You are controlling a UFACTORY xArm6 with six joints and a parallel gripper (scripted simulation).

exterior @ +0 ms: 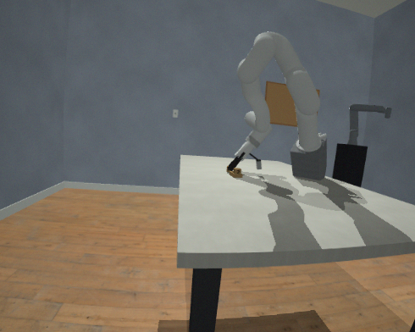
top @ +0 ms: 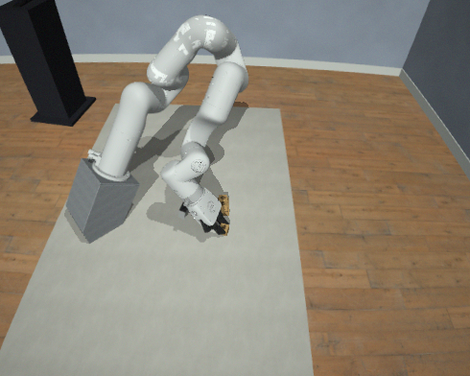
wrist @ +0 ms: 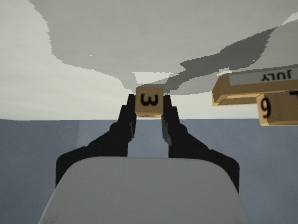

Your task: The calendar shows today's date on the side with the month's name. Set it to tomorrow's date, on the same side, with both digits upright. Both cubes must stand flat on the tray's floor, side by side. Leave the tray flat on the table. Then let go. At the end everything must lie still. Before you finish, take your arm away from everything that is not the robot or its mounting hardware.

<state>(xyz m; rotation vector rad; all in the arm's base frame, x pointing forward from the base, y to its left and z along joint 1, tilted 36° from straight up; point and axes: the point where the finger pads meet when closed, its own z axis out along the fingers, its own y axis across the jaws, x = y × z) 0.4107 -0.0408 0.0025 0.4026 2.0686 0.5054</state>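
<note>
The wooden digit cube lies 20 mm below my hand and 10 mm ahead of it. Also, from my hand: wooden calendar tray: 100 mm to the left, 20 mm below, 10 mm behind.
</note>
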